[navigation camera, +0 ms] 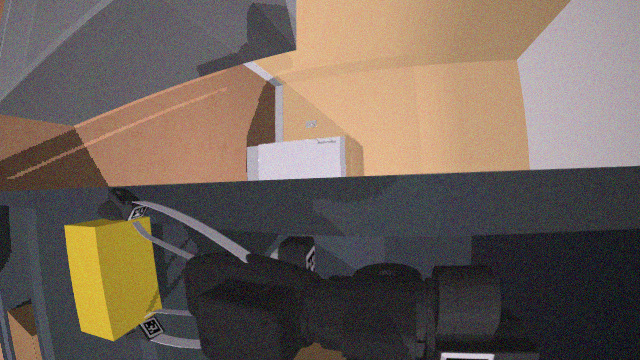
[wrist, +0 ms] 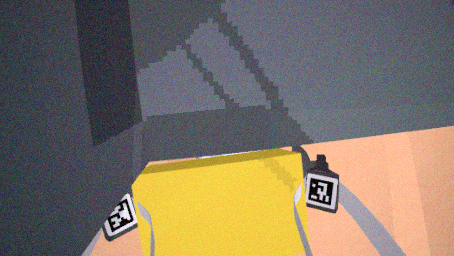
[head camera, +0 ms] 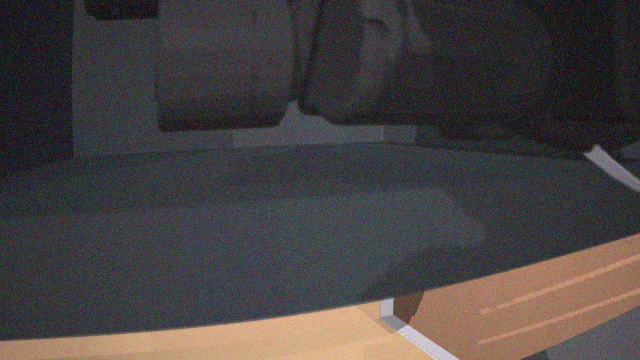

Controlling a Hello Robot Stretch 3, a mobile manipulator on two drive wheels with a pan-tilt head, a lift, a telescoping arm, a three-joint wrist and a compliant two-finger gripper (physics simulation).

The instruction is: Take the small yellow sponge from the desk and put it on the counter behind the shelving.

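Places are measured from the robot's base along level axes (x ahead, y left, z up), in metres.
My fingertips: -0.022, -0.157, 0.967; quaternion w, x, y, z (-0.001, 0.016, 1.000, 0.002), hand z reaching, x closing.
Behind a point stands the place of what it marks, as x, y, z.
The yellow sponge [navigation camera: 117, 280] @(-0.020, -0.131, 1.022) [wrist: 225, 215] is a plain block. It sits between the two fingers of my gripper [navigation camera: 141, 266] [wrist: 218, 192] @(-0.022, -0.157, 0.967), which is shut on it. In the navigation view the sponge is at the lower left, at the end of the dark wrist. In the wrist view it fills the lower middle, tilted slightly, and hides what lies behind it. The sponge does not show in the head view. Large dark blue-grey surfaces show in all views; I cannot tell which of them belong to the shelving or the counter.
In the navigation view a white box [navigation camera: 300, 161] @(0.180, -1.756, 0.523) stands beyond the edge of a dark surface [navigation camera: 425, 200] @(0.045, -0.179, 1.262), near an orange-tan wall. A grey surface [navigation camera: 150, 55] @(0.329, -0.325, 0.788) is at the upper left. In the head view, dark arm parts [head camera: 225, 65] @(-0.015, -0.161, 1.288) cover the top above a dark surface [head camera: 225, 250] @(0.037, -0.179, 1.288).
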